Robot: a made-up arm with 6 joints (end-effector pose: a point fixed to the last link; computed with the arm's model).
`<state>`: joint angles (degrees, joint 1 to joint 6).
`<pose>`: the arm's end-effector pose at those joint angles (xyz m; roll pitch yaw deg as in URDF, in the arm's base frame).
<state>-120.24 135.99 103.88 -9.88 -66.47 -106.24</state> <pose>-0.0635 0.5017 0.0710 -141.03 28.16 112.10</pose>
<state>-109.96 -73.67 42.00 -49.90 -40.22 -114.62</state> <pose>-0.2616 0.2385 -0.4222 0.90 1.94 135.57</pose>
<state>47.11 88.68 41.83 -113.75 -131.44 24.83</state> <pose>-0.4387 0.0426 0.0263 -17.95 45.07 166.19</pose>
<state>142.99 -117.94 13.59 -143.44 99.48 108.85</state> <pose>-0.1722 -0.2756 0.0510 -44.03 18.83 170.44</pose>
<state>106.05 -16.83 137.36 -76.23 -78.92 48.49</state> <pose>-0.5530 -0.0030 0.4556 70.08 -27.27 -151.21</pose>
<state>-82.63 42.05 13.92 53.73 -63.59 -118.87</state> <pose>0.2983 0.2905 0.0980 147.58 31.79 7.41</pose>
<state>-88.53 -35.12 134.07 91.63 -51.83 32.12</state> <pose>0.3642 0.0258 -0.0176 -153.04 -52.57 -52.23</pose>
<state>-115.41 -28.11 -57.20 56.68 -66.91 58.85</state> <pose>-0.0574 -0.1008 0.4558 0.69 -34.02 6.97</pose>
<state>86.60 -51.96 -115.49 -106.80 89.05 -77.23</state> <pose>-0.1374 0.1153 0.0872 139.97 43.19 18.80</pose>
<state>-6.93 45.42 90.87 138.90 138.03 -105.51</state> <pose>-0.1351 0.3157 0.4074 138.53 -76.83 71.07</pose>
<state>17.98 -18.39 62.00 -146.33 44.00 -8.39</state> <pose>-0.2604 0.2232 0.4300 -3.94 -44.98 -119.41</pose>
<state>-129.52 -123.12 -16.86 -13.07 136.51 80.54</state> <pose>0.1688 -0.0252 -0.2661 -57.40 9.99 9.98</pose>
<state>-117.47 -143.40 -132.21 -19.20 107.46 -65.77</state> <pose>-0.0385 -0.2029 -0.2502 -177.23 53.49 135.56</pose>
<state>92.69 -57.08 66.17 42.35 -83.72 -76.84</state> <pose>-0.0166 -0.5633 0.1335 -113.64 53.38 -72.06</pose>
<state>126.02 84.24 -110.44 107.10 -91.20 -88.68</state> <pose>0.1371 -0.1328 0.5187 -169.24 -37.97 -75.93</pose>
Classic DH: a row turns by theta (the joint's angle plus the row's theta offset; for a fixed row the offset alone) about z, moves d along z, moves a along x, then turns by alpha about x. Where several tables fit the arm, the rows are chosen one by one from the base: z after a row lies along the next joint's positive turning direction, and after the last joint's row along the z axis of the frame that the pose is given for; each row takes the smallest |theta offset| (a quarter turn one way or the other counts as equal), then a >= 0, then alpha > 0; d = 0 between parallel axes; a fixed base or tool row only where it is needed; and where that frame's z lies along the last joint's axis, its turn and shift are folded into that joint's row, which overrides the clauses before.
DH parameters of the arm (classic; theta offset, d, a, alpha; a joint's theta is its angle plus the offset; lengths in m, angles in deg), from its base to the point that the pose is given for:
base (fixed): 90 0.0877 0 90
joint 1: 0 -0.0345 0.1203 -90
joint 2: 0 0.0457 -0.0045 -90
joint 3: 0 0.1044 -0.0749 90
joint 4: -39.62 0 -0.1712 0
joint 5: 39.62 0.1572 -0.1087 90
joint 6: 0 0.2603 -0.0357 -90
tool (fixed): -90 0.0438 0 0

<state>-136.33 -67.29 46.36 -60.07 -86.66 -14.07</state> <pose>-0.1668 -0.3191 -0.5569 160.52 45.96 -165.16</pose>
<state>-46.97 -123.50 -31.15 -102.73 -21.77 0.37</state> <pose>0.0863 0.5485 -0.2357 16.26 67.03 134.92</pose>
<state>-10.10 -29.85 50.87 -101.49 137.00 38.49</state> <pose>0.1351 0.2375 0.1403 -17.66 25.36 -10.51</pose>
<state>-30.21 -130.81 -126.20 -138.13 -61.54 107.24</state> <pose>-0.0442 0.5826 0.0208 -34.95 10.91 61.74</pose>
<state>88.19 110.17 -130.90 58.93 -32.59 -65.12</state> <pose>-0.0801 0.2495 0.4208 -103.90 -72.08 -96.78</pose>
